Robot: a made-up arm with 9 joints. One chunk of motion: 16 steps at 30 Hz.
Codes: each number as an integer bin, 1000 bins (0 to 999) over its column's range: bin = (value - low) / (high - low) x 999, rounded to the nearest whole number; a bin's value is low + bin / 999 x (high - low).
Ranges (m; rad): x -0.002..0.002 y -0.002..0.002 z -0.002..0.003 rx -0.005..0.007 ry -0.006..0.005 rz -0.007..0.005
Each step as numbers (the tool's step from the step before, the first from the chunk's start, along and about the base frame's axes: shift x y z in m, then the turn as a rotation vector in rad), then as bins.
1 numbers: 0.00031 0.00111 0.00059 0.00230 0.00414 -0.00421
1 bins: 577 777 517 608 921 232
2 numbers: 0.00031 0.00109 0.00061 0.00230 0.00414 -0.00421
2 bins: 577 772 521 608 921 232
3 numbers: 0.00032 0.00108 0.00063 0.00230 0.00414 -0.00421
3 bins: 579 769 525 608 921 232
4 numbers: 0.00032 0.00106 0.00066 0.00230 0.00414 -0.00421
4 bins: 579 764 531 608 921 232
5 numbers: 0.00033 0.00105 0.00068 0.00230 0.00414 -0.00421
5 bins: 582 762 535 608 921 232
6 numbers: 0.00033 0.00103 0.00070 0.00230 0.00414 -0.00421
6 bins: 582 757 539 608 921 232
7 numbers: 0.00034 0.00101 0.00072 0.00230 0.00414 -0.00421
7 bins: 584 752 543 608 921 232
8 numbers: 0.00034 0.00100 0.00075 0.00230 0.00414 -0.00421
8 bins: 584 749 549 608 921 232
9 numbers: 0.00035 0.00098 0.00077 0.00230 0.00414 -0.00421
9 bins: 587 744 553 608 921 232
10 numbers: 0.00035 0.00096 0.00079 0.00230 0.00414 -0.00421
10 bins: 587 739 557 608 921 232
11 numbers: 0.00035 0.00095 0.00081 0.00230 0.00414 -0.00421
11 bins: 587 737 561 608 921 232
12 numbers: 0.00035 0.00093 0.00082 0.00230 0.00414 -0.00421
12 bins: 587 732 563 608 921 232
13 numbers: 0.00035 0.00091 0.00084 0.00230 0.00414 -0.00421
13 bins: 587 727 567 608 921 232
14 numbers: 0.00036 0.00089 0.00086 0.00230 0.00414 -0.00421
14 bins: 589 722 571 608 921 232
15 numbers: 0.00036 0.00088 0.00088 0.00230 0.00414 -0.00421
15 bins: 589 719 575 608 921 232
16 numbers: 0.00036 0.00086 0.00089 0.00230 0.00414 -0.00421
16 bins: 589 714 577 608 921 232
